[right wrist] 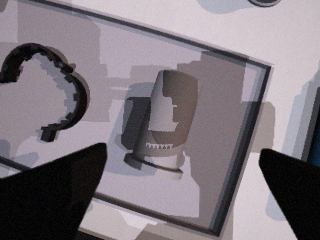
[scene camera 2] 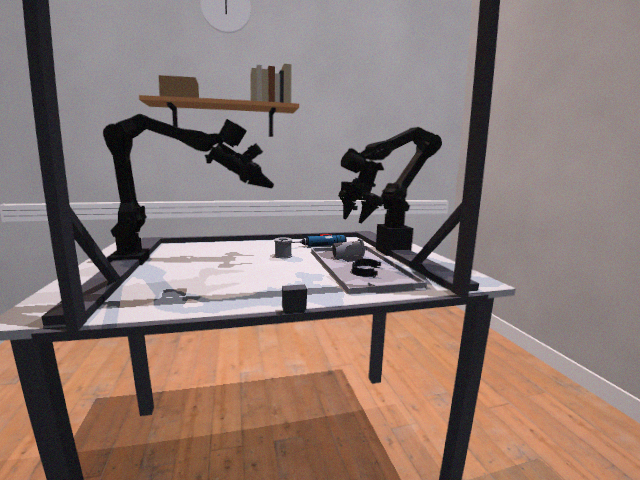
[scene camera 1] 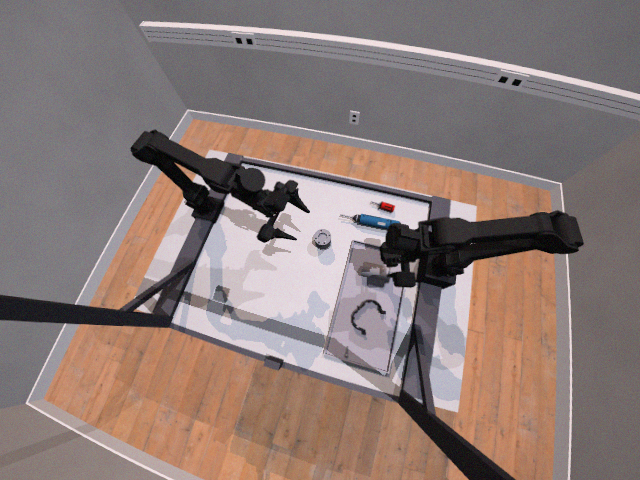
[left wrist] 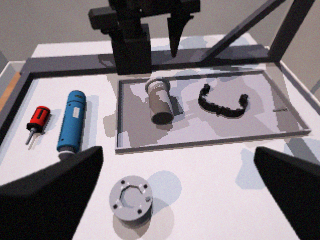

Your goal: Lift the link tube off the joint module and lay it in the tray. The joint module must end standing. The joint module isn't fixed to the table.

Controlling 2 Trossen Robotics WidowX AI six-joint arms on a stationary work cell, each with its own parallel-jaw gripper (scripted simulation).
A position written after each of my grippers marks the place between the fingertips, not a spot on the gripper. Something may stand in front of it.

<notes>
I see my left gripper (scene camera 1: 303,225), my right gripper (scene camera 2: 351,221), a grey link tube (right wrist: 159,146), a grey joint module (left wrist: 131,199), a blue screwdriver (left wrist: 68,144) and a tray (scene camera 1: 374,350).
The grey link tube also shows in the left wrist view (left wrist: 161,111). The tray also shows in the right wrist view (right wrist: 117,60), in scene camera 2 (scene camera 2: 391,276) and in the left wrist view (left wrist: 193,125). My left gripper shows as well in scene camera 2 (scene camera 2: 273,186) and in the left wrist view (left wrist: 178,153).
</notes>
